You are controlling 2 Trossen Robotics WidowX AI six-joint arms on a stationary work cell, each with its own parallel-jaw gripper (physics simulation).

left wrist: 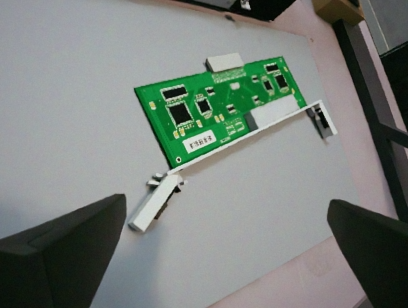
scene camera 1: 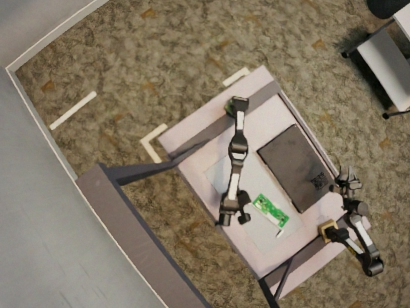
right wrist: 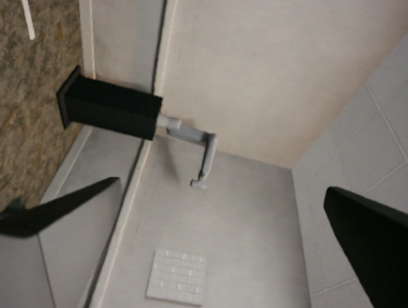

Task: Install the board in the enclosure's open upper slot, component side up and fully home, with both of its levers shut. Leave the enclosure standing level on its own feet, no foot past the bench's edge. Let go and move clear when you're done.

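Pixels of known places: left gripper, fingertip midpoint: [left wrist: 228, 206] [scene camera 1: 247, 206]; right gripper, fingertip midpoint: [scene camera 1: 345, 165] [right wrist: 225, 192]; left arm's base, origin of the base link: [scene camera 1: 237, 105]; right arm's base, origin of the base link: [scene camera 1: 330, 231].
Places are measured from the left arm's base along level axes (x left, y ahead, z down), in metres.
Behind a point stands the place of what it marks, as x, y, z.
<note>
The green board [scene camera 1: 270, 210] {-0.319, 0.531, 0.054} [left wrist: 225, 102] {-0.317, 0.511, 0.054} lies component side up on the light grey mat [scene camera 1: 260, 239] {-0.485, 0.601, 0.058} [left wrist: 70, 150] {-0.312, 0.351, 0.058}, its white front bar toward my left gripper. One lever [left wrist: 155, 202] {-0.374, 0.387, 0.040} is swung outward; the other lever [scene camera 1: 279, 233] {-0.388, 0.658, 0.040} [left wrist: 323, 120] {-0.387, 0.655, 0.042} stands out from the bar's opposite end. The dark enclosure [scene camera 1: 295, 167] {-0.045, 0.471, 0.011} [left wrist: 277, 9] {-0.221, 0.660, 0.034} lies on the bench, apart from the board; its slot openings are not clear. My left gripper [scene camera 1: 246, 208] {-0.382, 0.380, -0.054} [left wrist: 228, 206] {-0.382, 0.380, -0.054} is open and empty above the mat by the board. My right gripper [scene camera 1: 347, 176] [right wrist: 225, 192] {0.061, 0.567, -0.254} is open, empty and raised near the enclosure's right end.
The pink bench [scene camera 1: 215, 135] {-0.199, 0.012, 0.039} has dark rails [scene camera 1: 202, 137] {-0.254, -0.036, 0.039} across its two ends. A tan block [scene camera 1: 322, 235] {-0.234, 0.878, 0.033} [left wrist: 340, 11] {-0.227, 0.862, 0.031} sits under the right arm's base. A grey cart [scene camera 1: 385, 67] stands beyond the bench. The right wrist view faces walls and a wall-mounted arm [right wrist: 210, 152].
</note>
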